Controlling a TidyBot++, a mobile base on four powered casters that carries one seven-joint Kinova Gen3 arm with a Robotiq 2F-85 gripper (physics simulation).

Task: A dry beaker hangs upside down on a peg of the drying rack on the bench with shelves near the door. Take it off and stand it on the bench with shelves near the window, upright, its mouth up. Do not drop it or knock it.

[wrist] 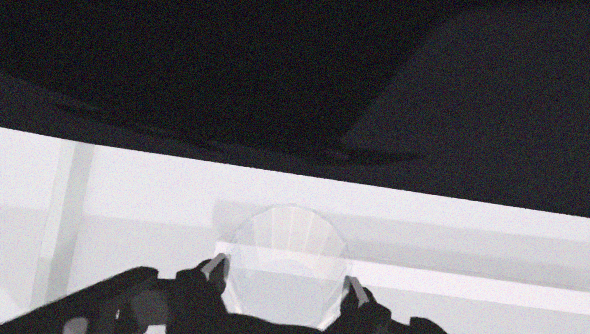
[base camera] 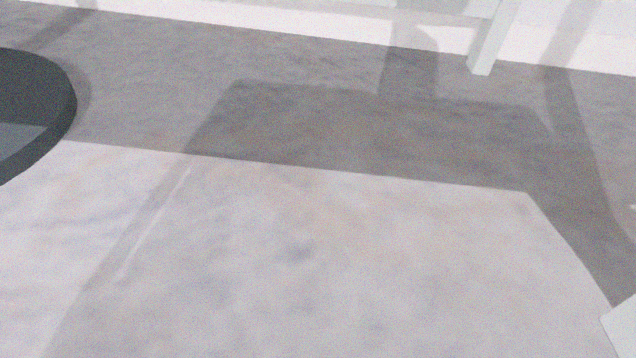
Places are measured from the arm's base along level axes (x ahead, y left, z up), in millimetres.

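Pixels of known places: gripper, between the fingertips: (wrist: 285, 280).
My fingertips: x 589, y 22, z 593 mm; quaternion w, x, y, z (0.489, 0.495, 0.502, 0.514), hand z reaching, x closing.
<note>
Ahead of a thing's pixels: the offset from my fingertips to its top centre. "*": to the spot under its first point. Level surfaces: height alone.
The clear glass beaker @(* dy +0, dx -11, dz -21 mm) (wrist: 290, 250) is low in the middle of the wrist view, between the two black fingers of my gripper (wrist: 285, 280). The gripper is shut on its sides. The beaker is see-through, and whether its mouth faces up or down cannot be told. In the wrist view a dark, flat surface @(dz -76 mm) (wrist: 475, 125), which looks like a bench top, fills the upper part and bears a broad shadow. Its straight edge runs above the beaker in the picture. The base camera view does not show the gripper or the beaker. The drying rack does not show in either view.
In the base camera view a pale leg @(* dy -389, dx +288, dz -955 mm) (base camera: 482, 60) stands at the upper right on the grey mottled floor @(dz -990 mm) (base camera: 325, 260). A dark round-edged object (base camera: 62, 107) is at the left, and a pale corner @(* dy -351, dx -312, dz -965 mm) (base camera: 622, 325) at the lower right. A pale upright (wrist: 65, 215) shows left in the wrist view.
</note>
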